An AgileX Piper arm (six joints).
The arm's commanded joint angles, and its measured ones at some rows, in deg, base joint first. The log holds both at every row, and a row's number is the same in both.
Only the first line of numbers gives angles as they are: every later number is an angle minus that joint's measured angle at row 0.
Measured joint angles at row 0:
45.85 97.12 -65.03 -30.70 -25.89 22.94
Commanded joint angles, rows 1 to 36:
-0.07 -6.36 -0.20 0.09 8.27 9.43
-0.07 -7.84 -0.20 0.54 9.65 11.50
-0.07 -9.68 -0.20 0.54 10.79 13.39
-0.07 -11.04 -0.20 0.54 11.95 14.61
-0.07 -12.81 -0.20 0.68 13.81 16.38
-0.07 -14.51 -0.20 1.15 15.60 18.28
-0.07 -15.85 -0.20 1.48 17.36 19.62
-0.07 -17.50 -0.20 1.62 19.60 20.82
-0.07 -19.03 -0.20 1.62 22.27 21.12
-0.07 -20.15 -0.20 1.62 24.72 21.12
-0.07 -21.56 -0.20 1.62 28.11 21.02
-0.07 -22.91 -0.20 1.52 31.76 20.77
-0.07 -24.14 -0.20 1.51 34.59 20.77
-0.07 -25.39 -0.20 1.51 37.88 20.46
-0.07 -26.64 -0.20 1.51 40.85 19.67
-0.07 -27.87 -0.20 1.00 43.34 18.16
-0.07 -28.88 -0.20 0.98 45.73 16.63
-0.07 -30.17 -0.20 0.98 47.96 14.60
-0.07 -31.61 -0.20 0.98 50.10 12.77
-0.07 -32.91 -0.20 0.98 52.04 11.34
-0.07 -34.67 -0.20 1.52 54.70 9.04
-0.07 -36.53 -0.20 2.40 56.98 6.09
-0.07 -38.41 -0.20 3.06 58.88 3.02
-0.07 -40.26 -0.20 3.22 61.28 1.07
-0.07 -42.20 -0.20 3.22 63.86 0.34
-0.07 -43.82 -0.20 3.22 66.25 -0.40
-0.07 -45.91 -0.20 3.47 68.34 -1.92
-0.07 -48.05 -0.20 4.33 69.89 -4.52
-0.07 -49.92 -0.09 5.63 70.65 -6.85
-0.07 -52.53 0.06 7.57 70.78 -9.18
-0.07 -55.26 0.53 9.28 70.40 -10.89
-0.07 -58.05 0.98 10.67 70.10 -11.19
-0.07 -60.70 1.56 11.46 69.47 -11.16
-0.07 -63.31 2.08 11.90 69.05 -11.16
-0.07 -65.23 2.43 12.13 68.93 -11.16
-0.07 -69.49 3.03 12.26 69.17 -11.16
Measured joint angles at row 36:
0.00 -59.37 1.39 10.33 69.25 -9.52
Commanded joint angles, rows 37 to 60:
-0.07 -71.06 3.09 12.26 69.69 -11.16
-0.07 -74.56 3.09 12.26 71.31 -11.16
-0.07 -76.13 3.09 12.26 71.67 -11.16
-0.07 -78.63 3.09 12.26 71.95 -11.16
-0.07 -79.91 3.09 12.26 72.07 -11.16
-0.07 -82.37 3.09 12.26 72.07 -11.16
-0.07 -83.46 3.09 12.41 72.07 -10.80
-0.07 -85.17 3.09 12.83 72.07 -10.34
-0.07 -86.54 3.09 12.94 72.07 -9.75
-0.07 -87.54 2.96 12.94 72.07 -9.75
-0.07 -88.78 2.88 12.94 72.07 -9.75
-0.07 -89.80 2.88 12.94 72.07 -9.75
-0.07 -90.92 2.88 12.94 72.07 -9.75
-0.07 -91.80 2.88 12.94 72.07 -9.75
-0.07 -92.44 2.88 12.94 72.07 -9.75
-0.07 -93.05 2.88 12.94 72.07 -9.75
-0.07 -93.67 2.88 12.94 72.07 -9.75
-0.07 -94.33 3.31 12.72 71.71 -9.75
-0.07 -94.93 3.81 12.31 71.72 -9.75
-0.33 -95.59 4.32 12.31 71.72 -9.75
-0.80 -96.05 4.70 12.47 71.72 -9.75
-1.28 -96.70 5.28 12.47 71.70 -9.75
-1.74 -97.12 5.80 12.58 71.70 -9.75
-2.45 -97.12 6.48 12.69 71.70 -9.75
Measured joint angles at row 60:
-0.51 -95.88 4.55 12.68 72.06 -9.97
